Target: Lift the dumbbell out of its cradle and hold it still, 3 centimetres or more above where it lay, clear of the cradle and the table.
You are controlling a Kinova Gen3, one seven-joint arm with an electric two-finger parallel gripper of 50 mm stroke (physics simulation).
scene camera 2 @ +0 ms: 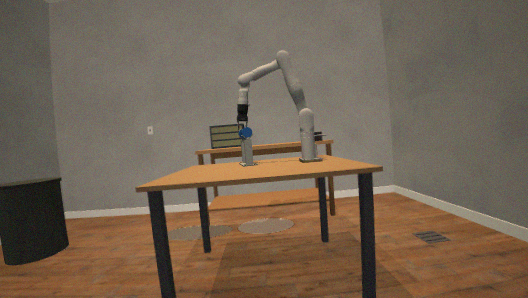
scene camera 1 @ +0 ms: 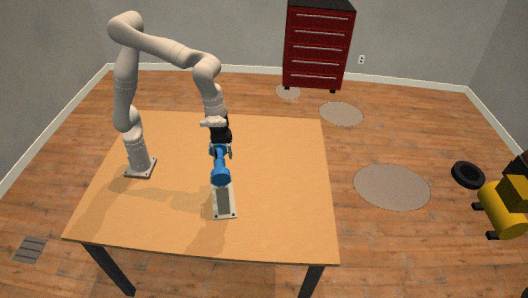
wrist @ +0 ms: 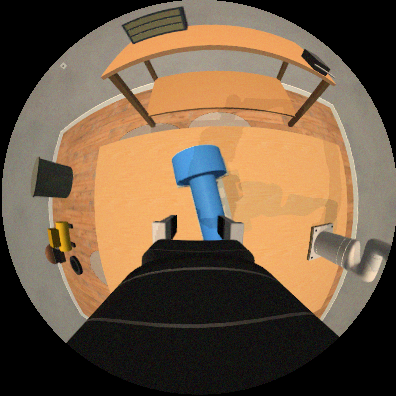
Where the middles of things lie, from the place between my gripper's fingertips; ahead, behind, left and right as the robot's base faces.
My gripper is now 2 cm past the blue dumbbell (wrist: pixel 197 166) and 2 cm above it. The rest, counted from my hand: grey cradle (scene camera 1: pixel 223 202): 2 cm behind, 1 cm to the left, 14 cm below.
